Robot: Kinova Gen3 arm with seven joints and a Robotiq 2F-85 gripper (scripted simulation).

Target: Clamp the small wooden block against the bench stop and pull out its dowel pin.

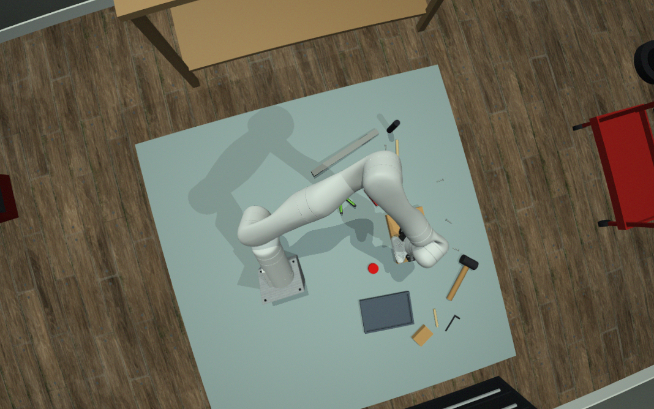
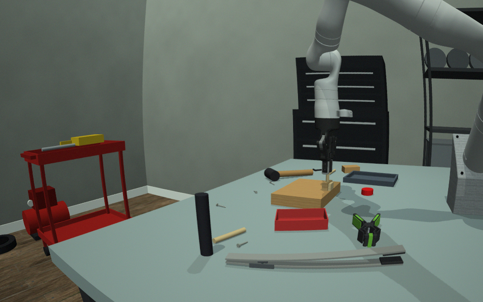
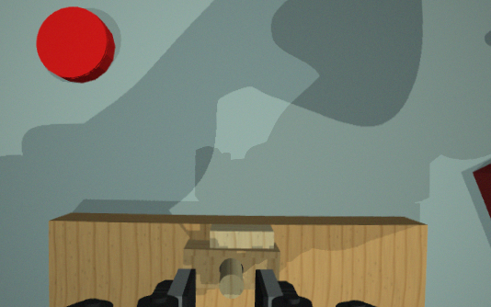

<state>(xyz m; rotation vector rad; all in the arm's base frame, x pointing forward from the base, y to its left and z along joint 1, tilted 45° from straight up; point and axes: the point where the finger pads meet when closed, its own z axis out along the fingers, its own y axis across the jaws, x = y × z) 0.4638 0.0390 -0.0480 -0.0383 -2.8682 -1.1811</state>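
The dowel pin lies 40 mm below my hand. Also, from my hand: red puck: 120 mm behind, 80 mm to the right, 90 mm below; small wooden block: 60 mm below; wooden bench board: 50 mm ahead, 10 mm to the left, 70 mm below.
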